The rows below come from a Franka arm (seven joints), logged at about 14 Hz.
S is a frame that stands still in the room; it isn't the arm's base.
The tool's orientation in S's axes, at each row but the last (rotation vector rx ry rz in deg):
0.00, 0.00, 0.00
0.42, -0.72, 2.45
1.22, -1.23, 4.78
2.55, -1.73, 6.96
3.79, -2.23, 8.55
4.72, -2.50, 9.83
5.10, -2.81, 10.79
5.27, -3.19, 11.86
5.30, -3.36, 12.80
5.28, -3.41, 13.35
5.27, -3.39, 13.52
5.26, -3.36, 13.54
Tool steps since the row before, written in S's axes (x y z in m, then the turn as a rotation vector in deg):
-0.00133, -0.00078, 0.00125, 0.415, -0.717, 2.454
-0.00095, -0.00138, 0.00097, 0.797, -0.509, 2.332
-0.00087, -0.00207, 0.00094, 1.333, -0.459, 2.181
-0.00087, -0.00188, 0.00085, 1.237, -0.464, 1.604
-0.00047, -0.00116, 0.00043, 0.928, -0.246, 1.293
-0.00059, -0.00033, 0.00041, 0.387, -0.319, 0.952
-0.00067, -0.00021, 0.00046, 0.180, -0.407, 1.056
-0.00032, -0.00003, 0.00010, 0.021, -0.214, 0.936
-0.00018, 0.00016, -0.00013, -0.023, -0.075, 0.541
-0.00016, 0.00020, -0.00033, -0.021, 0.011, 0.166
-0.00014, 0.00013, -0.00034, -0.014, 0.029, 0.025
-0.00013, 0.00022, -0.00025, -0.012, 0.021, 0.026
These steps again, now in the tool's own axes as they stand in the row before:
-0.00133, -0.00078, 0.00125, 0.415, -0.717, 2.454
-0.00100, -0.00133, 0.00099, 0.804, -0.526, 2.326
-0.00102, -0.00197, 0.00100, 1.339, -0.524, 2.163
-0.00106, -0.00172, 0.00096, 1.224, -0.543, 1.589
-0.00062, -0.00105, 0.00052, 0.937, -0.300, 1.275
-0.00062, -0.00019, 0.00046, 0.375, -0.306, 0.961
-0.00067, -0.00004, 0.00050, 0.162, -0.344, 1.081
-0.00031, 0.00005, 0.00012, 0.038, -0.133, 0.950
-0.00015, 0.00018, -0.00014, -0.002, -0.022, 0.546
-0.00013, 0.00020, -0.00034, -0.006, 0.030, 0.165
-0.00013, 0.00013, -0.00034, -0.005, 0.033, 0.023
-0.00009, 0.00022, -0.00026, -0.005, 0.025, 0.024

